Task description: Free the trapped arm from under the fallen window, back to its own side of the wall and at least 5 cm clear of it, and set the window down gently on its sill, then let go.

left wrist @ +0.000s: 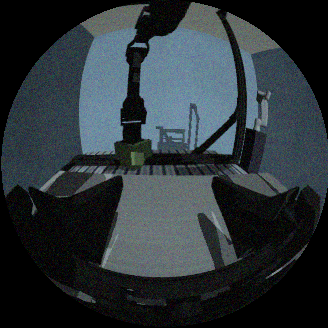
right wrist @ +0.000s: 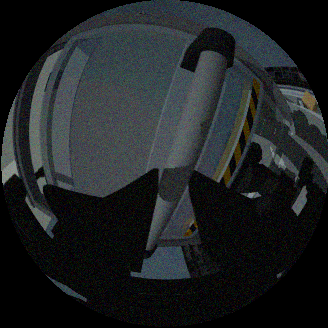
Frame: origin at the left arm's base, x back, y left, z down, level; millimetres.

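Seen in the pictures: left gripper, fingertip midpoint: (left wrist: 168, 181); right gripper, fingertip midpoint: (right wrist: 173, 174); right arm's base, link origin: (left wrist: 132, 140).
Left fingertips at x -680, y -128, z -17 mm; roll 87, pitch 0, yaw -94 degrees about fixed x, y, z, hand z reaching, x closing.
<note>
Offsets run from my left fingertips to a thing's middle. "spot": to the spot under its first point. Level surfaces: height alone.
My right gripper (right wrist: 173, 174) is shut on a thick grey bar handle {spot: dx +129, dy +49, dz -235 mm} (right wrist: 202, 100) with dark end mounts. The handle runs from upper right to lower centre in the right wrist view, in front of the window's large smooth pane {spot: dx +183, dy +35, dz -290 mm} (right wrist: 120, 100). A framed edge {spot: dx +181, dy +14, dz -364 mm} (right wrist: 62, 115) shows at the left of that view. My left gripper (left wrist: 168, 181) is open and empty, its dark fingers wide apart over a pale flat surface {dz +34 mm} (left wrist: 160, 225). Whether the window touches an arm, and where its sill is, I cannot tell.
The left wrist view shows a dark jointed arm (left wrist: 134, 80) rising behind a green block (left wrist: 132, 151), a dark post (left wrist: 241, 85) with a diagonal brace (left wrist: 217, 132), and a pale small arm (left wrist: 264, 110) at right. A yellow-black striped strip {spot: dx +184, dy +52, dz -134 mm} (right wrist: 246, 130) runs right of the handle.
</note>
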